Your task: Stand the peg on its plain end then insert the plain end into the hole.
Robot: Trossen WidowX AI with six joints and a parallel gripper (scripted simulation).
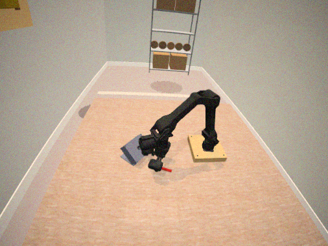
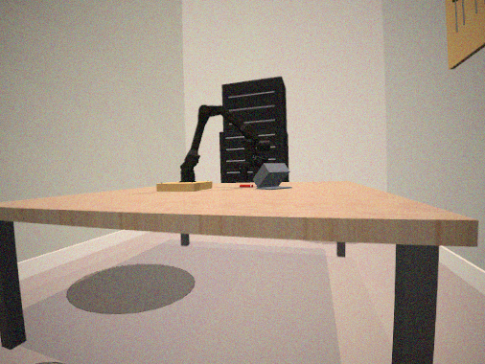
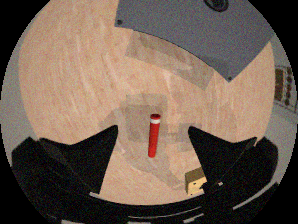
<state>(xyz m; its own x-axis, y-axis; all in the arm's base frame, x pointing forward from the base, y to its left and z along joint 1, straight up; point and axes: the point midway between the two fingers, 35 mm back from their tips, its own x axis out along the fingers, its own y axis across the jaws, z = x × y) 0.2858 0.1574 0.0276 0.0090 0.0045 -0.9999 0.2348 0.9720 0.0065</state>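
Now: gripper tip 2 cm above the red peg and 1 cm past it. The rest, counted from my gripper tip: grey sloped panel (13 cm ahead, 7 cm to the right, 3 cm above).
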